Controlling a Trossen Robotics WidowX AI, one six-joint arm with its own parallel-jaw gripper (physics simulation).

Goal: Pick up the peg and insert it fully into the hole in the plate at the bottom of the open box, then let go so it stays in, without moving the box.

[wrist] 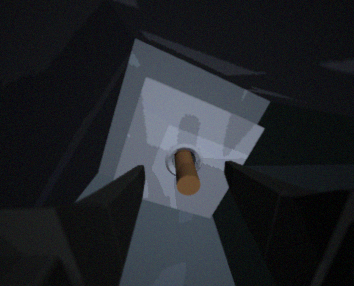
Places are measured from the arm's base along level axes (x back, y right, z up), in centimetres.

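Pixels of known places: gripper, between the fingertips: (pixel 184 169).
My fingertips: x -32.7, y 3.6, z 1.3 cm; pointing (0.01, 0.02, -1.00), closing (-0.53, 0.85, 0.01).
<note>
Ahead of a thing's pixels: the offset from my fingertips to its top centre. "pt": to the spot under its first point.
An orange-brown peg {dz +2.1, dx -0.1, dy +0.0 cm} (pixel 186 172) stands upright in the hole in the pale plate {dz -0.6, dx -0.2, dy -0.1 cm} (pixel 130 155), with its upper part sticking out toward the camera. The ring {pt dz -0.6, dx +0.8, dy -0.8 cm} (pixel 169 168) around the hole shows around the peg's base. My gripper (pixel 184 169) is open, its two dark fingers apart on the left and right of the peg, with a gap on both sides. How deep the peg's hidden end sits in the hole cannot be seen.
The grey-blue floor of the open box {pt dz -4.9, dx -1.7, dy -7.4 cm} (pixel 117 90) borders the plate. Dark box walls (pixel 65 115) rise around it, and patches of light and shadow lie across the plate.
</note>
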